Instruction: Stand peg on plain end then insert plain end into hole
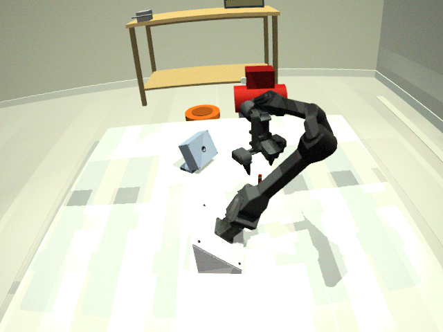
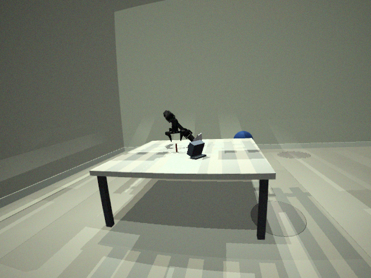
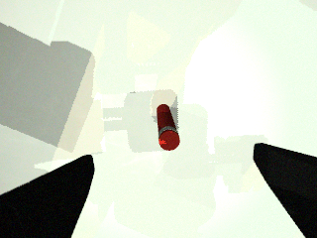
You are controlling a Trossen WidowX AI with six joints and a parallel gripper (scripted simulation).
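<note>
Right now my gripper tip is 40 mm above the red peg. From my gripper tip the other things lie so: sloped grey panel 180 mm ahead, 240 mm to the left, 30 mm below.
</note>
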